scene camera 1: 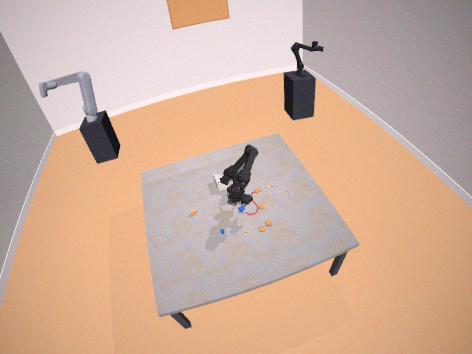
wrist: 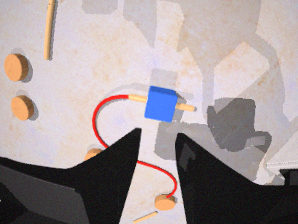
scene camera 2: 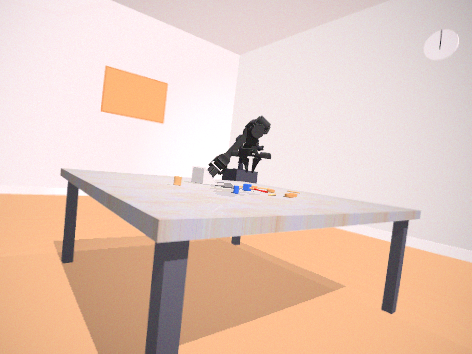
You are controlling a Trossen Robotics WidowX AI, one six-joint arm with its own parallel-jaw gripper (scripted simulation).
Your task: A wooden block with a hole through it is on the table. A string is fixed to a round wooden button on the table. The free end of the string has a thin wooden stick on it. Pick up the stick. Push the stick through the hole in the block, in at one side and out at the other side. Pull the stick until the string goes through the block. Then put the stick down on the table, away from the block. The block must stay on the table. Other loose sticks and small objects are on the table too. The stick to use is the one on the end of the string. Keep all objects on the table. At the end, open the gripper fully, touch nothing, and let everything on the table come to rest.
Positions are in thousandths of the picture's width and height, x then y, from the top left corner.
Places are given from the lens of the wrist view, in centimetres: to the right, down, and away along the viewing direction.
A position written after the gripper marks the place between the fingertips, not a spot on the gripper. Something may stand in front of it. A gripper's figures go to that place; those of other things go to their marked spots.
gripper (wrist: 532,609): 1, 2, 10
blue block (wrist: 539,462): 1, -1, 15
